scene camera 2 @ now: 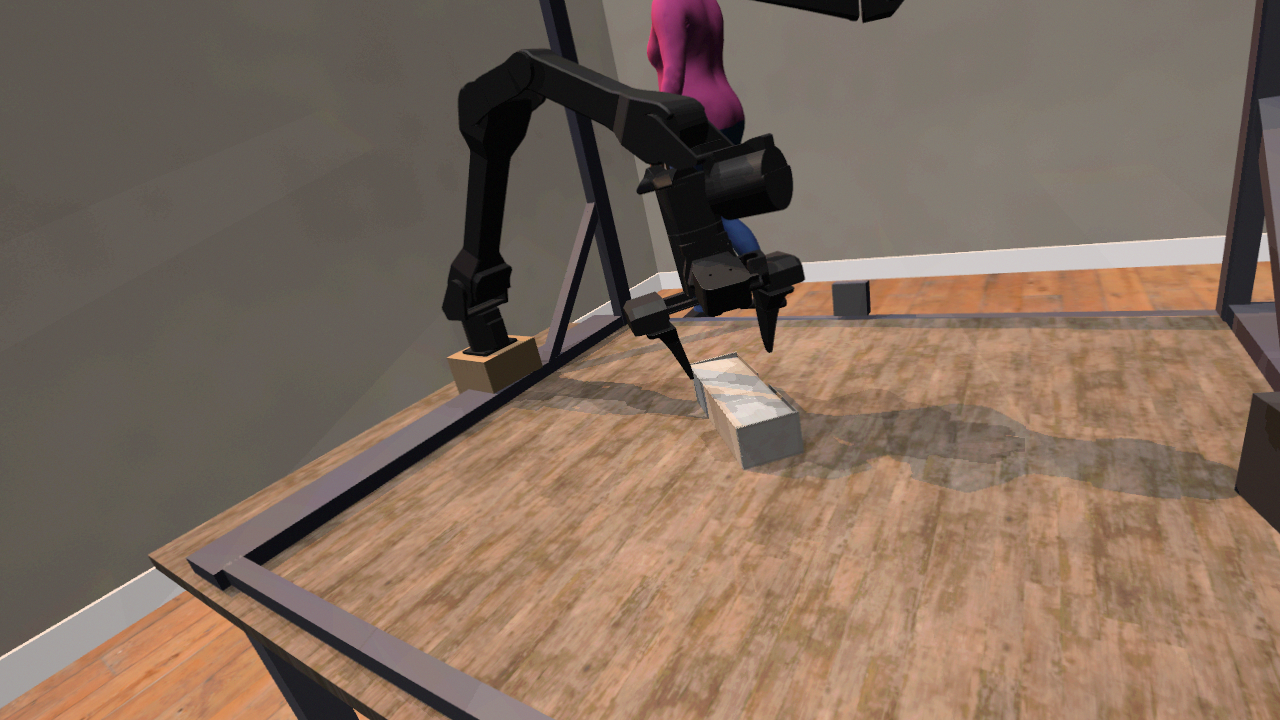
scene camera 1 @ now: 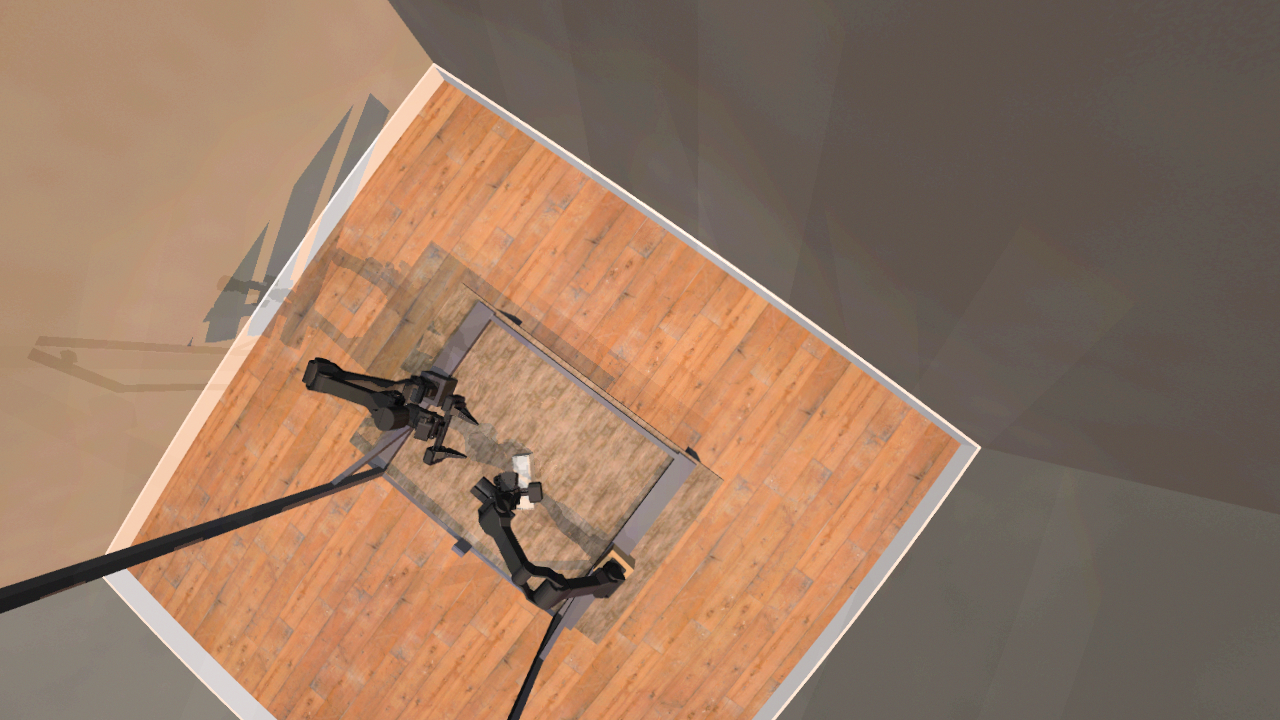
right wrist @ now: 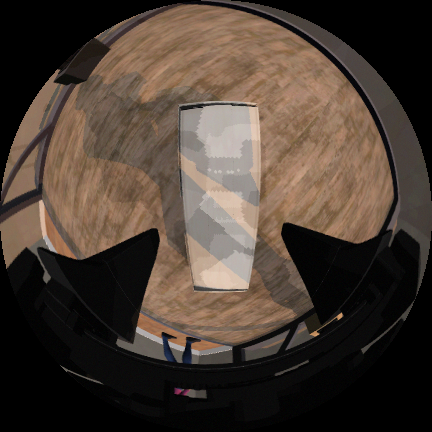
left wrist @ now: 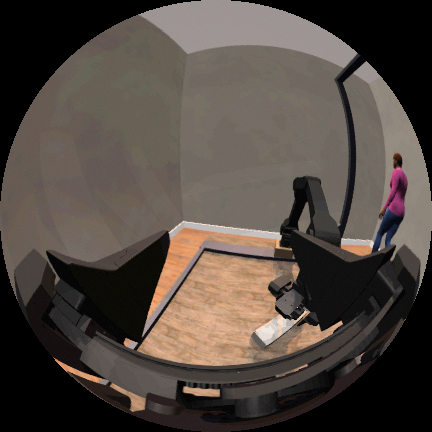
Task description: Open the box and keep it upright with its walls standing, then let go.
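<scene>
A long, pale grey-white box lies flat on the table. Its broad upper face looks flat and covered, with thin dark gaps at both short ends; no raised flap is visible. My right gripper is open and empty, above the box near its far end in scene camera 2. Its fingertips are spread wider than the box; whether one touches its edge is unclear. My left gripper is open and empty, away from the box, beyond its upper-left side in scene camera 1.
The wood-patterned table has a dark metal frame rail along its edges. The right arm's base block stands at the left in scene camera 2. A person in pink stands beyond the table.
</scene>
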